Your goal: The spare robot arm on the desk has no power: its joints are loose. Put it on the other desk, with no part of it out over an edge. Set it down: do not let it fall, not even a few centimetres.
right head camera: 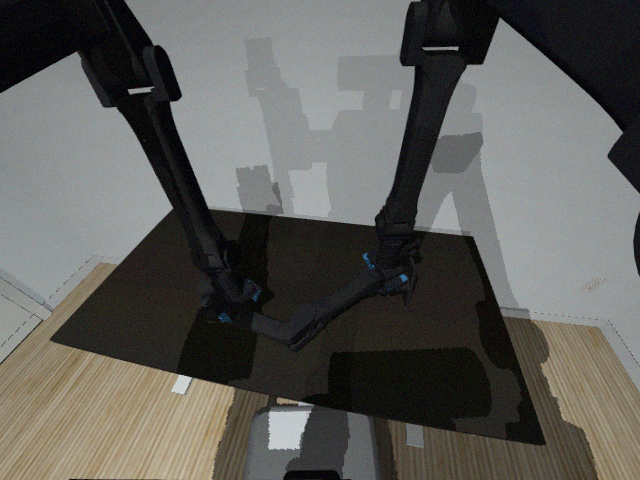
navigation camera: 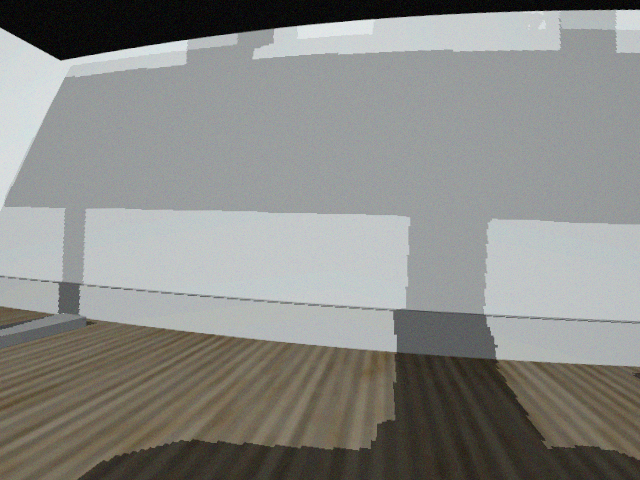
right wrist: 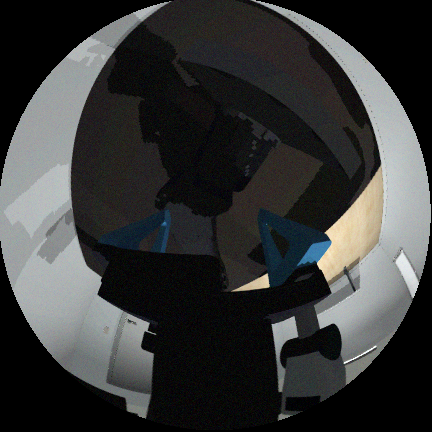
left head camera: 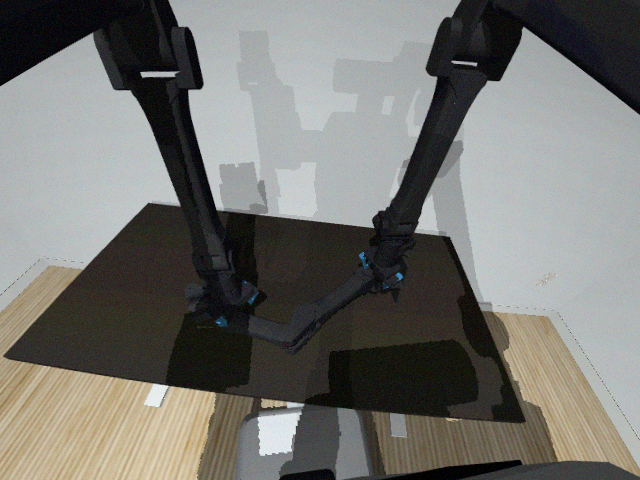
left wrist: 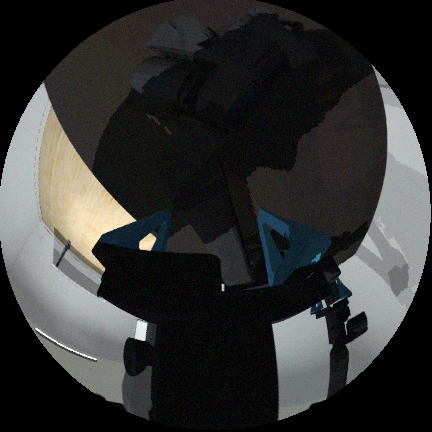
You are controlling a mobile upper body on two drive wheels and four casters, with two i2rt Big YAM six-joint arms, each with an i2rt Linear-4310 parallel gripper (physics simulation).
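Note:
The dark spare arm (left head camera: 330, 305) (right head camera: 330, 308) lies bent in a wide V on the dark desk (left head camera: 103, 310) (right head camera: 129, 304), its bend toward the near edge. No part of it shows over an edge. My left gripper (left head camera: 236, 308) (right head camera: 239, 303) (left wrist: 213, 212) is open at the spare arm's left part, low over the desk, with a grey link showing between its blue fingers in the left wrist view. My right gripper (left head camera: 378, 270) (right head camera: 383, 271) (right wrist: 213, 213) is open, its fingers on either side of the right link. Contact cannot be told. A second desk does not show.
My grey base (left head camera: 356, 439) (right head camera: 361, 444) is at the near side of the desk. White strips (left head camera: 156, 395) (right head camera: 181, 384) show on the wooden floor by its near edge. A pale wall stands behind. A grey bar (navigation camera: 51, 328) lies at the left in the navigation view.

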